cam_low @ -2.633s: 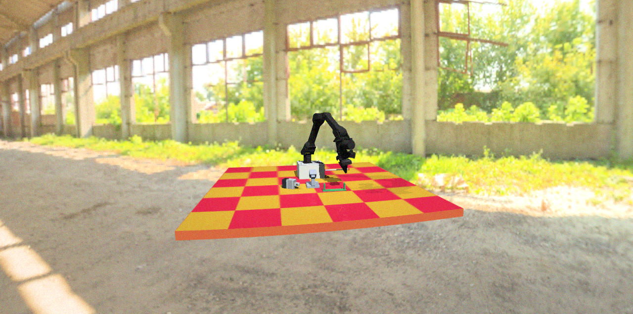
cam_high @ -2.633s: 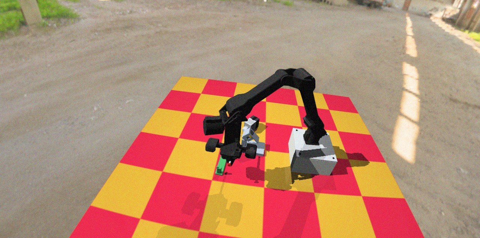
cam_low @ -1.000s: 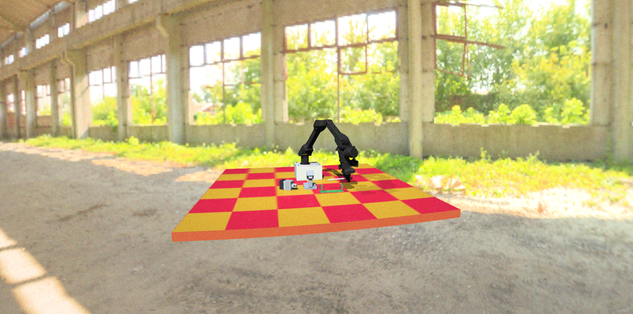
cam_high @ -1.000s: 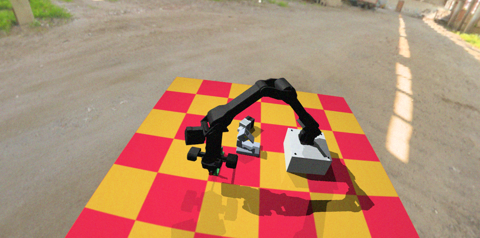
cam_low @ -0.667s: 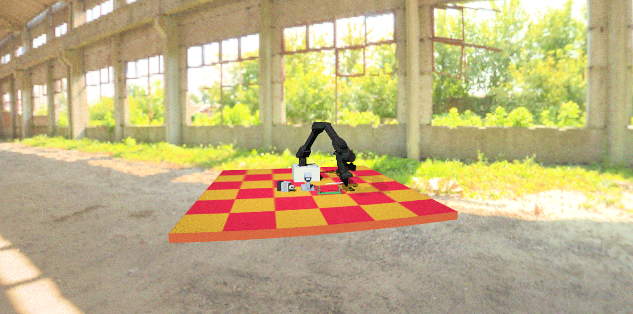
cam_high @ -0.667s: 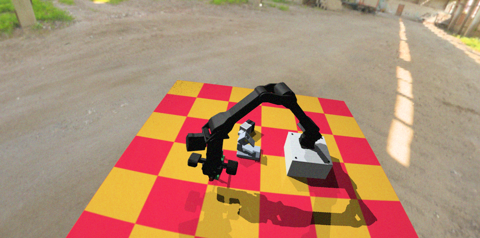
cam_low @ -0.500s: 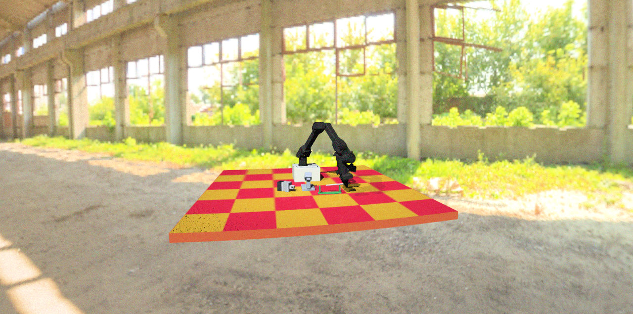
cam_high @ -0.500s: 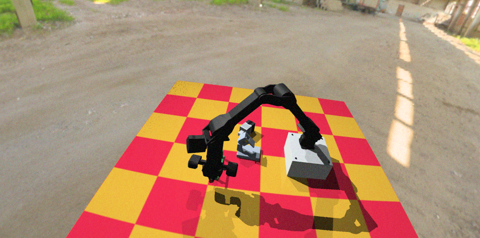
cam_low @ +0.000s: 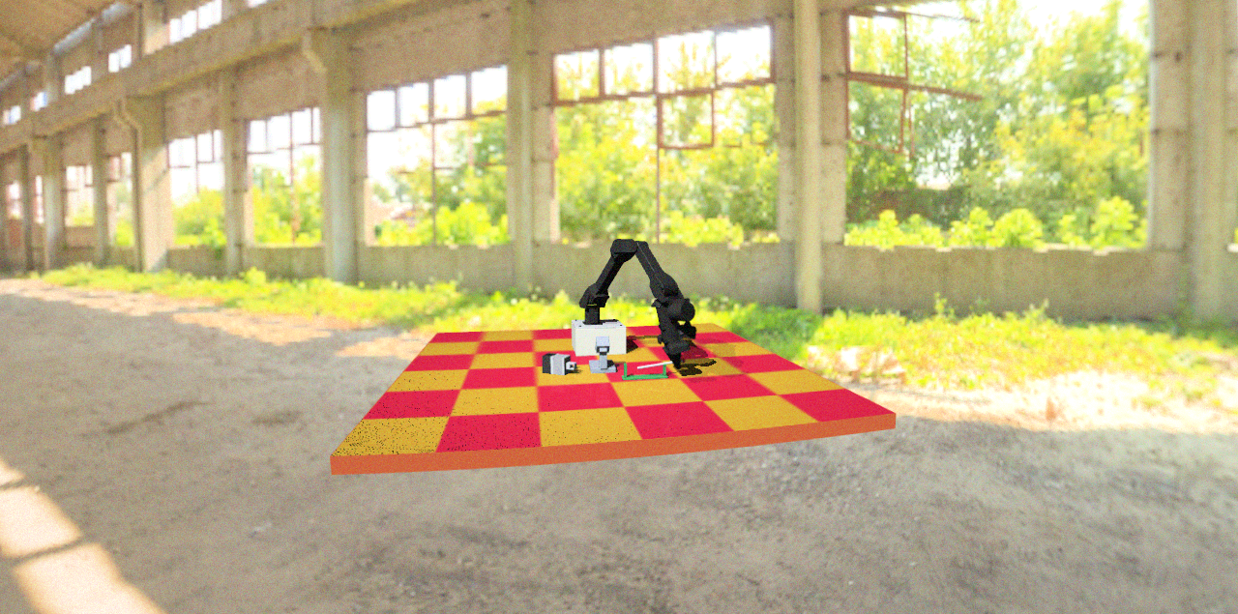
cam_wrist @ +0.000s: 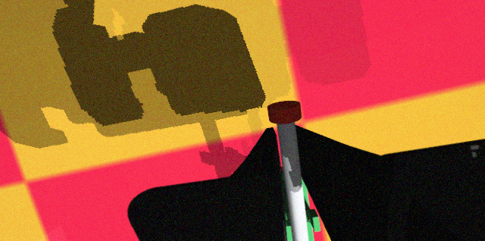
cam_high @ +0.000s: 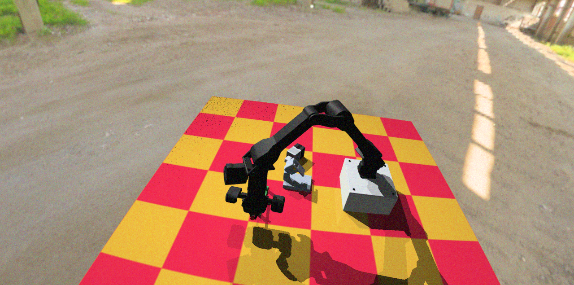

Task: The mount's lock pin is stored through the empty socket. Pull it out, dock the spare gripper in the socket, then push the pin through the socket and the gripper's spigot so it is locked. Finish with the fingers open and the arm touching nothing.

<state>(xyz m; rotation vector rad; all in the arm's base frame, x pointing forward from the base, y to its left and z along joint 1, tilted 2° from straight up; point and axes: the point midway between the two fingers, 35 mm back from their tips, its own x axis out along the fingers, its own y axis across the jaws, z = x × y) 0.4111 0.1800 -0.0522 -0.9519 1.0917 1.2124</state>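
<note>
The green cradle lies 10 mm behind my gripper tip and 100 mm to the right of it. Also, from my gripper tip: spare gripper (140 mm behind, 350 mm to the right); then grey mount (130 mm behind, 210 mm to the right, 30 mm above).
</note>
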